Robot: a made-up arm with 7 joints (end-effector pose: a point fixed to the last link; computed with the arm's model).
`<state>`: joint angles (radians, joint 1 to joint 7).
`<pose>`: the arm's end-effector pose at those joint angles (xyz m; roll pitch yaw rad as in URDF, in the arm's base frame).
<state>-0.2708 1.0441 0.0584 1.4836 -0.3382 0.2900 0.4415</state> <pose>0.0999 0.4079 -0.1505 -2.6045 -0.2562 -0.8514</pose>
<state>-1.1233 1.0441 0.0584 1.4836 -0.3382 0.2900 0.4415</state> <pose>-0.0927 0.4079 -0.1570 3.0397 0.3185 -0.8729</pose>
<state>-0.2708 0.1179 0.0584 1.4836 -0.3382 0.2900 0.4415</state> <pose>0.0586 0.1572 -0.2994 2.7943 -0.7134 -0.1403</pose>
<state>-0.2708 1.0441 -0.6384 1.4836 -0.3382 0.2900 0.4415</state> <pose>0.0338 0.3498 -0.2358 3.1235 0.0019 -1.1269</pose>
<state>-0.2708 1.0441 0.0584 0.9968 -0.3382 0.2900 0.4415</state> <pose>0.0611 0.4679 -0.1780 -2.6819 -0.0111 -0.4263</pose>
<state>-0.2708 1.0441 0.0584 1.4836 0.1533 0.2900 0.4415</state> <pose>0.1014 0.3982 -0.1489 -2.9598 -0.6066 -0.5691</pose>
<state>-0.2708 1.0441 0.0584 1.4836 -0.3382 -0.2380 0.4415</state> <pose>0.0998 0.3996 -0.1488 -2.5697 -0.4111 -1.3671</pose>
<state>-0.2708 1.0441 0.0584 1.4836 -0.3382 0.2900 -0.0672</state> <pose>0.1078 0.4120 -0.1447 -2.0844 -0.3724 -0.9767</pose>
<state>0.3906 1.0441 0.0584 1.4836 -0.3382 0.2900 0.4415</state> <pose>0.2063 0.4079 -0.0429 -1.9943 -0.6329 -1.1254</pose>
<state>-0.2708 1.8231 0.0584 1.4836 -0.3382 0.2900 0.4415</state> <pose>0.1660 0.4492 0.0875 -2.1741 0.3623 -1.0458</pose>
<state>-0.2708 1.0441 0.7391 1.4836 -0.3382 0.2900 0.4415</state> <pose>0.0865 0.4645 -0.0457 -2.0746 -0.6096 -0.7419</pose>
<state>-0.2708 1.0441 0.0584 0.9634 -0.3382 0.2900 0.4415</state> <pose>0.0574 0.4714 -0.1793 -2.6833 0.0066 -0.3980</pose>
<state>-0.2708 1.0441 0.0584 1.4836 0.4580 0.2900 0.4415</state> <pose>0.1028 0.3930 -0.1456 2.9969 -0.7579 -0.2818</pose>
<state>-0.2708 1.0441 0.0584 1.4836 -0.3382 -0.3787 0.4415</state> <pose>0.0991 0.3975 -0.1482 -2.5456 -0.4477 -1.5112</pose>
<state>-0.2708 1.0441 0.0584 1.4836 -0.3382 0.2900 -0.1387</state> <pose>0.1086 0.4125 -0.1435 -2.0085 -0.3831 -0.9992</pose>
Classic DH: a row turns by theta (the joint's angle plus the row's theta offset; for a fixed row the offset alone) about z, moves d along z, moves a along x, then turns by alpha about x. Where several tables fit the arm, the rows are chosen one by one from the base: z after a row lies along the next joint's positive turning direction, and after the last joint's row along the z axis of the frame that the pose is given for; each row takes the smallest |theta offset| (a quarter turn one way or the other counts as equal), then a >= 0, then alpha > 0; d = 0 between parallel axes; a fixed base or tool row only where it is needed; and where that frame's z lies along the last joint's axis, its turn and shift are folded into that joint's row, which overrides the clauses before.
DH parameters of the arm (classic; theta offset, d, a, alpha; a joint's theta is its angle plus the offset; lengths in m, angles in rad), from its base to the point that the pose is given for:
base (fixed): 0 0.0583 -0.0036 1.5708
joint 1: 1.5708 -0.1277 0.0003 1.5708
joint 2: 1.5708 -0.0239 0.0109 1.5708
joint 3: 1.5708 -0.3043 0.0224 1.5708
joint 4: 0 -0.0082 -0.0003 -1.5708
joint 5: 0 -0.1423 -0.0033 -1.5708
joint 6: 1.5708 -0.0028 0.0036 -1.5708
joint 7: -1.3256 -0.0031 -0.0054 -1.5714
tool (fixed): 1.2344 0.0204 0 0

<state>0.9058 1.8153 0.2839 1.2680 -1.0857 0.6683 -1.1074</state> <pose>-0.0328 0.4531 0.2570 0.6362 -0.1954 -0.3397</pose>
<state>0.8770 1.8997 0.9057 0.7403 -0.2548 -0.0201 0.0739</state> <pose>-0.1350 0.5039 0.2467 0.0361 -0.6573 -1.6359</pose>
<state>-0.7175 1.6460 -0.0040 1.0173 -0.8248 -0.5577 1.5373</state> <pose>0.0844 0.5193 0.0010 1.6085 0.7615 -2.2173</pose>
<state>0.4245 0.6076 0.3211 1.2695 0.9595 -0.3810 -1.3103</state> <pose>0.2229 0.3834 -0.1220 1.7462 -0.3518 2.9724</pose>
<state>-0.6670 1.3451 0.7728 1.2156 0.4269 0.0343 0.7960</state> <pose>0.0894 0.4893 0.0062 -2.8660 -0.7609 -0.6370</pose>
